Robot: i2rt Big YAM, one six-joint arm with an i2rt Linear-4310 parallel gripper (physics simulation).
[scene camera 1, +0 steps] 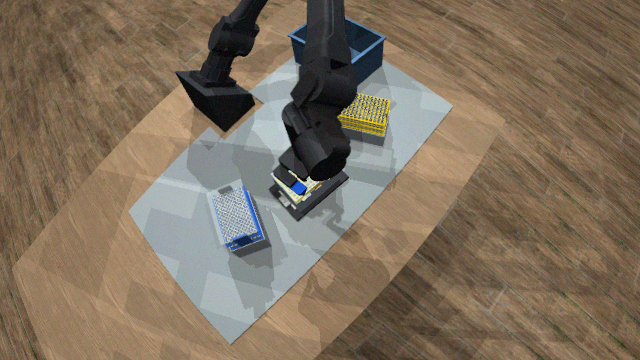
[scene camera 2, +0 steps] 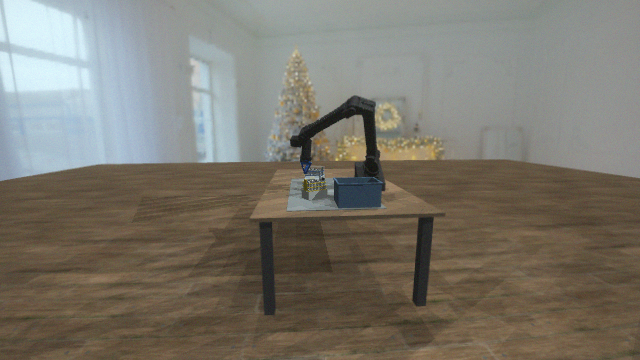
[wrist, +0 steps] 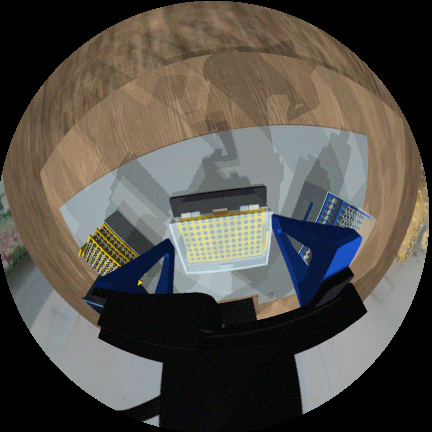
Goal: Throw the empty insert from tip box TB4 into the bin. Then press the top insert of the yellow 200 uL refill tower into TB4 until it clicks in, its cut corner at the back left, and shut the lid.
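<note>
Tip box TB4 (wrist: 228,267) stands in the middle of the mat with clear, pale walls. Its dark lid (scene camera 1: 322,201) (wrist: 220,197) is open, folded out on the hinge side. A pale yellow insert (scene camera 1: 298,199) (wrist: 223,236) with rows of grey, empty-looking holes is in the box. My gripper (scene camera 2: 306,170) (wrist: 219,232) is open and empty above TB4, with one blue finger over each short side. The yellow refill tower (scene camera 1: 367,109) (scene camera 2: 314,185) (wrist: 111,250) holds stacked inserts. The blue bin (scene camera 1: 369,67) (scene camera 2: 357,195) stands beyond it. The cut corners are too small to tell.
A blue refill tower (scene camera 1: 236,216) (wrist: 344,214) stands on the other side of TB4 from the yellow one. The grey mat (scene camera 1: 225,305) lies on the wooden table (scene camera 1: 75,250). The arm hides part of TB4 and the yellow tower in the first scene view.
</note>
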